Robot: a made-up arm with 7 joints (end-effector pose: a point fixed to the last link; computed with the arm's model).
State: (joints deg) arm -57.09 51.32 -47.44 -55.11 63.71 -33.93 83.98
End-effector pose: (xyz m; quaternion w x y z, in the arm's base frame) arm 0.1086 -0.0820 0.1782 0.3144 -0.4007 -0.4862 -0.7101
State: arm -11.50 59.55 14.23 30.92 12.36 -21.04 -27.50
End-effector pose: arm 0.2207 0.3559 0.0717 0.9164 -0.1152 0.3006 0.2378
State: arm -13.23 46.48 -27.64 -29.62 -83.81 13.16 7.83
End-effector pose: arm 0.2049 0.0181 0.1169 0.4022 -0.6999 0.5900 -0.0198
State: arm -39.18 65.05 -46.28 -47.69 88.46 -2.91 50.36
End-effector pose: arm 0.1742 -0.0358 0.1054 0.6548 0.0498 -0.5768 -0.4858
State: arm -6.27 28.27 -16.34 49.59 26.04 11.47 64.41
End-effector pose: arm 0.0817 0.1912 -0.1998 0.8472 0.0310 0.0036 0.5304
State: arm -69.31 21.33 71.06 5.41 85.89 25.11 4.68
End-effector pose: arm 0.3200 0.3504 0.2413 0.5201 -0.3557 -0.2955 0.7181
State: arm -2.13 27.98 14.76 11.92 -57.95 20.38 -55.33
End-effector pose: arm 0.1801 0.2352 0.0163 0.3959 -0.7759 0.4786 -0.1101
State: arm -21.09 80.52 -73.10 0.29 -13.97 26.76 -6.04
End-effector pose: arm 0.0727 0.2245 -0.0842 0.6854 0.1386 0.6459 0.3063
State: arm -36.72 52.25 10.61 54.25 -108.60 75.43 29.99
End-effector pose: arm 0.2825 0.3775 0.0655 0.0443 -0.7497 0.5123 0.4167
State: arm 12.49 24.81 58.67 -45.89 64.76 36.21 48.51
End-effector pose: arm 0.0809 0.2634 0.2678 0.4710 0.1967 -0.6701 0.5389
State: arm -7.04 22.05 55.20 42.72 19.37 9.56 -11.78
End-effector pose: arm 0.0747 0.3473 -0.0993 0.5181 -0.4982 0.2284 0.6566
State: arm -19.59 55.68 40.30 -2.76 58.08 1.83 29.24
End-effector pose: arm 0.2505 0.3280 0.2780 0.7688 0.1164 -0.5142 0.3619
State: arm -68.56 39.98 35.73 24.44 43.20 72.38 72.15
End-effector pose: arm 0.3617 0.3172 0.2996 0.2369 -0.1714 -0.4390 0.8496
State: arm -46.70 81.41 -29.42 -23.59 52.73 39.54 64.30
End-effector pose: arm 0.3086 0.1071 0.2233 0.6651 0.1154 -0.7374 0.0223
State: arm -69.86 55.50 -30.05 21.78 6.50 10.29 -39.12
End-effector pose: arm 0.4305 0.1068 0.2163 0.9512 -0.0534 0.2960 0.0688
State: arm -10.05 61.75 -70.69 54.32 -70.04 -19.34 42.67
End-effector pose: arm 0.0441 0.3730 -0.1159 0.6860 -0.2182 0.1300 0.6818
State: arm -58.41 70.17 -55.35 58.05 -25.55 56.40 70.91
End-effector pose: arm 0.3311 0.4082 0.1035 0.5183 0.2083 -0.2656 0.7858
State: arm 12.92 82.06 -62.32 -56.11 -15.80 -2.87 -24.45
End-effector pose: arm -0.0762 0.0153 0.1168 0.4718 -0.2338 0.7957 -0.2994
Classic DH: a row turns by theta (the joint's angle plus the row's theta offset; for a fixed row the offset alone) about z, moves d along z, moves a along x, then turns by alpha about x. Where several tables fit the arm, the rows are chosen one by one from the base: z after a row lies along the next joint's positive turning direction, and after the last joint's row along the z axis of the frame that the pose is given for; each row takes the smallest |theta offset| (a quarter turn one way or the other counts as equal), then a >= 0, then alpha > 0; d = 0 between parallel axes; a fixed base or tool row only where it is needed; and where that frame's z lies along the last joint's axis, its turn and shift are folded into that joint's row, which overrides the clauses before.
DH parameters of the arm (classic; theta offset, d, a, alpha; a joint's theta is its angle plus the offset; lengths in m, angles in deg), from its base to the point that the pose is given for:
base (fixed): -4.07 0.2724 -0.0029 -74.51
joint 1: -75.12 0.0441 -0.0196 -90
joint 2: 74 -0.0493 0.009 90
joint 3: 90 -0.2326 0.0236 -90
joint 4: 90 0.003 0.0337 90
joint 5: 0 0.2467 -0.0255 -90
joint 6: -90 -0.016 0.023 90
joint 7: -5.88 0.0137 0.0219 -87.69
tool (fixed): 25.32 -0.0159 0 0

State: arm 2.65 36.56 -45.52 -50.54 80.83 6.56 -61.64
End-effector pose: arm 0.0329 -0.0781 0.0617 0.8628 0.3040 0.3548 -0.1932
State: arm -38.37 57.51 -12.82 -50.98 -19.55 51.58 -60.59
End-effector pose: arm 0.1548 -0.0026 0.2415 0.7822 -0.0295 0.5879 -0.2040
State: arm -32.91 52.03 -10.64 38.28 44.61 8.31 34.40
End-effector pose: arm 0.3232 0.2935 0.0006 0.9076 0.1138 -0.1418 0.3783
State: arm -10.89 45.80 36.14 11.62 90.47 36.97 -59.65
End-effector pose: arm 0.1890 0.3892 0.0940 0.5423 0.0610 0.3159 0.7761
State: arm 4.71 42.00 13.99 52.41 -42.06 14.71 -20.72
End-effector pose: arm 0.0332 0.3771 -0.0754 0.3847 -0.6357 0.3528 0.5688
